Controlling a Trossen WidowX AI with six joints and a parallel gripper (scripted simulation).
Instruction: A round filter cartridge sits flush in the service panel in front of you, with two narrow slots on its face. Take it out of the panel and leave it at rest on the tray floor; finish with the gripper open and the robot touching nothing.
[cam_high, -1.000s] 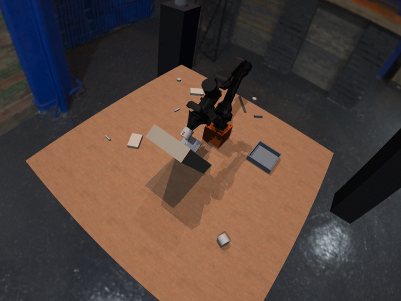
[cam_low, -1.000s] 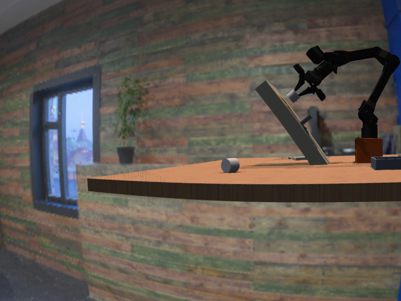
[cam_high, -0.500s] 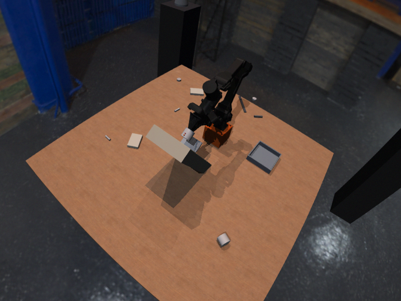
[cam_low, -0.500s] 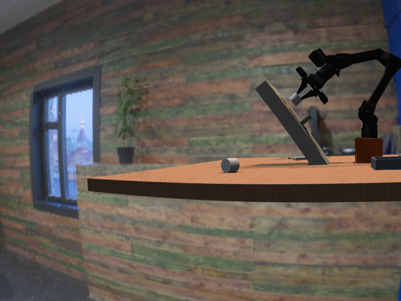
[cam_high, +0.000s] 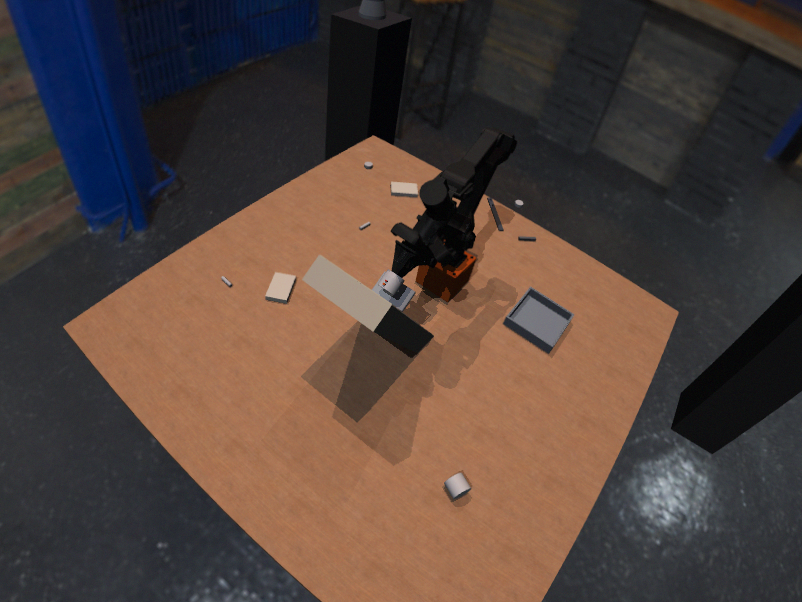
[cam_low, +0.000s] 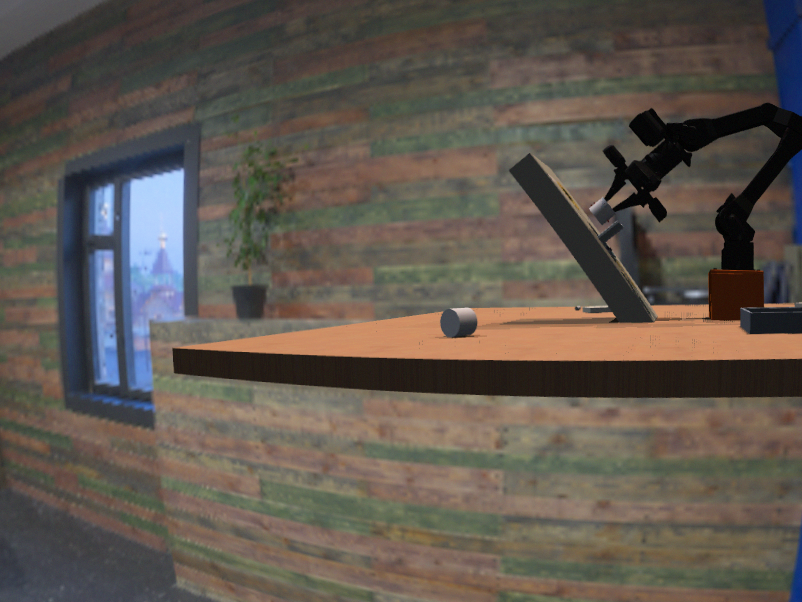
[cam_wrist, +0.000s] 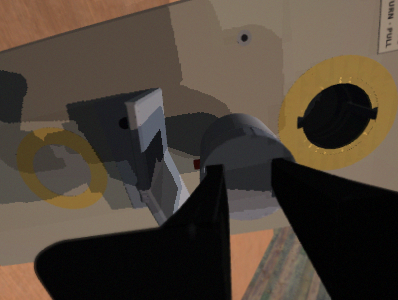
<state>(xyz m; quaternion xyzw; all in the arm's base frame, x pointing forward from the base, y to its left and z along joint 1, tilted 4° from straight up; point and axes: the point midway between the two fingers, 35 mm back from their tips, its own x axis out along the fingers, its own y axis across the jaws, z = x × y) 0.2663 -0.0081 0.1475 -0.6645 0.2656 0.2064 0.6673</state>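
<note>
Right now the round grey filter cartridge is 1 cm ahead of my gripper tip and 1 cm below it. From my gripper tip the other things lie so: grey box: 33 cm behind, 30 cm to the left, 22 cm below; then service panel: 5 cm ahead, 5 cm below.
</note>
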